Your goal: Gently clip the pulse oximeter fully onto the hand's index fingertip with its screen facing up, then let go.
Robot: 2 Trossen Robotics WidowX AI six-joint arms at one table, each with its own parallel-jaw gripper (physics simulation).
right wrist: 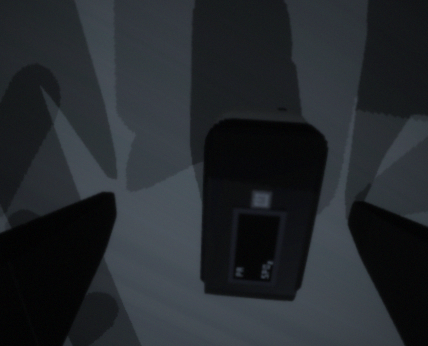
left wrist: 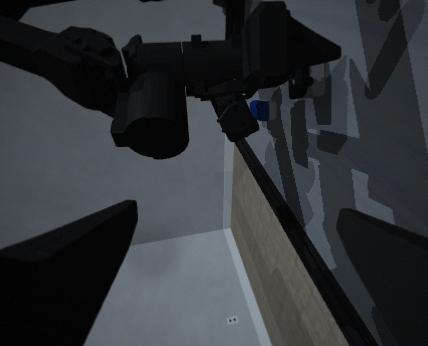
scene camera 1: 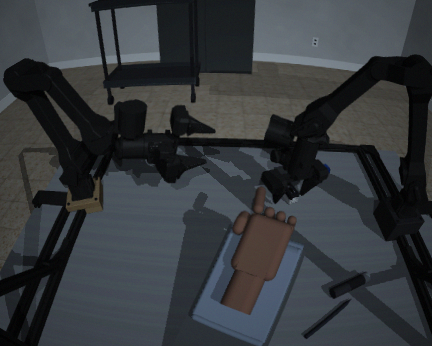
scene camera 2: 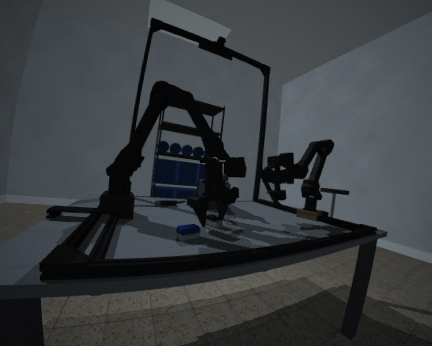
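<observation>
The pulse oximeter (right wrist: 260, 235) (left wrist: 300, 85) stands with its dark screen side up. In the right wrist view it lies between the spread fingers of my right gripper (right wrist: 233, 205) (scene camera 1: 290, 194), which is open. In scene camera 1 the gripper mostly hides it. A brown model hand (scene camera 1: 262, 245) lies on a light-blue tray (scene camera 1: 206, 306), its index finger (scene camera 1: 260, 199) extended and bare, just left of my right gripper. The other fingers are short stubs. My left gripper (scene camera 1: 210, 146) (left wrist: 237, 213) is open and empty, raised near the far edge at the left, away from the hand.
A blue-and-white block (scene camera 2: 188, 231) (left wrist: 260, 110) stands on the table beyond my right gripper. A dark cylinder (scene camera 1: 347, 285) and a dark pen (scene camera 1: 327, 318) lie right of the tray. A black frame rail (scene camera 1: 225, 142) runs along the far table edge.
</observation>
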